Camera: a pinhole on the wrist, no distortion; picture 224 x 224 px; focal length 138.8 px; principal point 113.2 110.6 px. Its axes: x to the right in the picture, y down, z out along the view. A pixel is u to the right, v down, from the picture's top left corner.
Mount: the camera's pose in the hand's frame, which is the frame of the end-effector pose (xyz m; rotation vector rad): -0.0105 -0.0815 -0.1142 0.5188 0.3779 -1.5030
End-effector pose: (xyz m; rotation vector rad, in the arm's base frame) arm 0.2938 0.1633 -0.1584 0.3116 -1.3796 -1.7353
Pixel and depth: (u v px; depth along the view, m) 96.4 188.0 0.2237
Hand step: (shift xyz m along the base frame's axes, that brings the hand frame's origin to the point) -0.2058 -0.0044 -0.0956
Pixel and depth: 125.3 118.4 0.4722
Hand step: -0.3350 0.1897 -0.2429
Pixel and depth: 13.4 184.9 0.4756
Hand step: -0.4610 0.1846 0.1847
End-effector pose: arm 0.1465 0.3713 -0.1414 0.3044 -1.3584 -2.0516
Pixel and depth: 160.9 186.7 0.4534
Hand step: -0.4423 0.1344 -0.2871
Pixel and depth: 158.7 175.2 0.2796
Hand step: -0.2401 0.0750 -0.2245
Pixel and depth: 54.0 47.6 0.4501
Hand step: -0.0470 0.4591 -0.0333
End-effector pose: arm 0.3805 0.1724 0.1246 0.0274 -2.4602 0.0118
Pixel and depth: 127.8 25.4 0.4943
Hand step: 0.1273 -0.3893 -0.4087
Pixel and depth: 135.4 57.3 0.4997
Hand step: 0.0414 -0.4183 -0.3379
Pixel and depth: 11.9 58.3 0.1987
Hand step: 0.0070 -0.0672 -0.1634
